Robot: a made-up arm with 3 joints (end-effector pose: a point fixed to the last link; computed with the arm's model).
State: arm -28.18 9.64 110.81
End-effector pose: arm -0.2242 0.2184 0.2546 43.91 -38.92 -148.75
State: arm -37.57 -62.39 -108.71
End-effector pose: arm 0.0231 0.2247 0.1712 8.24 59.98 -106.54
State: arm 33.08 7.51 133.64
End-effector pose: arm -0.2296 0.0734 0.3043 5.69 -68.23 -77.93
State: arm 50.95 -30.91 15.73
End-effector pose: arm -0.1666 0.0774 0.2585 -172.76 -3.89 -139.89
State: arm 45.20 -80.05 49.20
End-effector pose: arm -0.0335 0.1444 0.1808 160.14 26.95 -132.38
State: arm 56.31 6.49 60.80
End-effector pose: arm -0.1844 0.0684 0.3675 178.15 -64.51 -175.00
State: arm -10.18 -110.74 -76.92
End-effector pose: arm 0.1187 0.1882 0.2394 38.63 33.85 -44.78
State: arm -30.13 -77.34 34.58
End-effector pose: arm 0.0074 0.1698 0.2084 110.49 56.99 121.05
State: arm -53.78 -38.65 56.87
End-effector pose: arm -0.0658 0.2299 0.2113 98.59 11.51 133.91
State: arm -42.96 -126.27 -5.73
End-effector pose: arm 0.0961 0.0865 0.3144 38.32 37.92 -9.80
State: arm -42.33 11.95 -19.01
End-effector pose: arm -0.2147 0.2784 0.3158 168.78 7.70 151.82
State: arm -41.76 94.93 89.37
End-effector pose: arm -0.2260 0.1252 0.4948 -29.56 -31.43 -65.93
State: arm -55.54 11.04 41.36
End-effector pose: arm -0.1909 0.2705 0.3000 107.85 -23.72 154.47
